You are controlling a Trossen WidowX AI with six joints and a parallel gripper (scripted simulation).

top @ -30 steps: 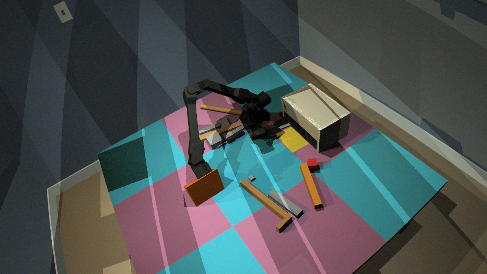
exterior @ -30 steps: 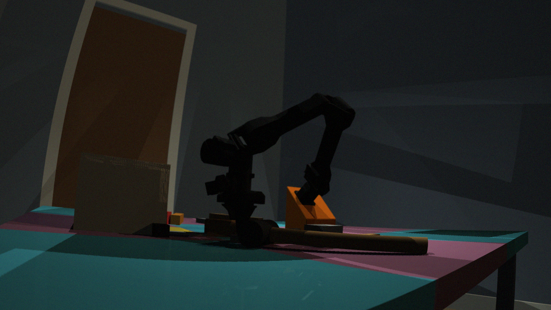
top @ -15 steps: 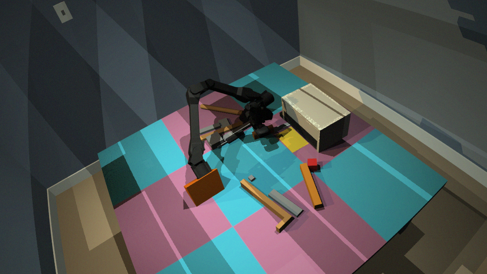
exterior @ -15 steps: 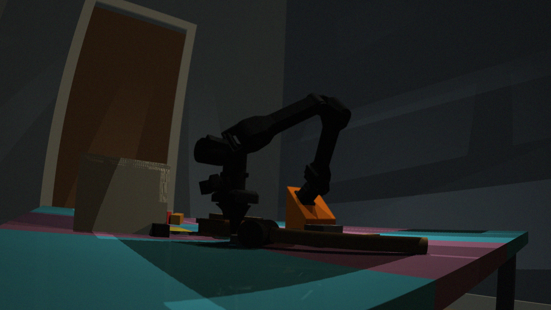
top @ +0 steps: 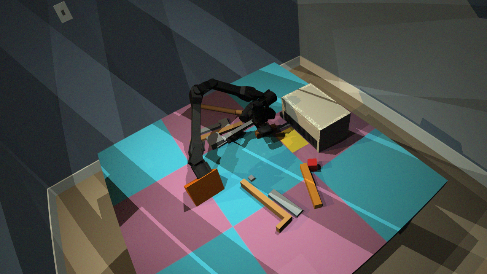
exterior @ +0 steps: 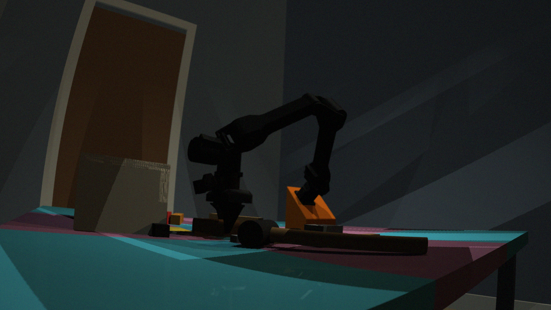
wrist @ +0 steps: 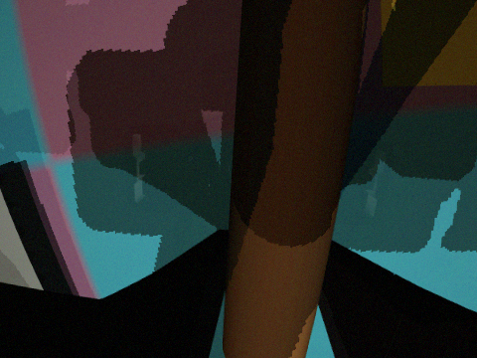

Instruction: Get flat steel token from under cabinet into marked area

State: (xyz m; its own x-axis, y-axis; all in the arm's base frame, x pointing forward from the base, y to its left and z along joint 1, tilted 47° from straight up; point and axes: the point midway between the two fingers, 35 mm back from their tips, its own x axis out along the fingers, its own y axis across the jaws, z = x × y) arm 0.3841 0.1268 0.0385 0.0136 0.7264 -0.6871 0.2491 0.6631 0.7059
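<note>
Right now my gripper tip is 16 cm past the screwdriver and 8 cm to the right of it. From my gripper tip the other things lie so: flat grey piece (22 cm ahead, 11 cm to the right); long wooden stick (17 cm behind, 17 cm to the left); grey block (21 cm behind, 12 cm to the left, 1 cm above).
</note>
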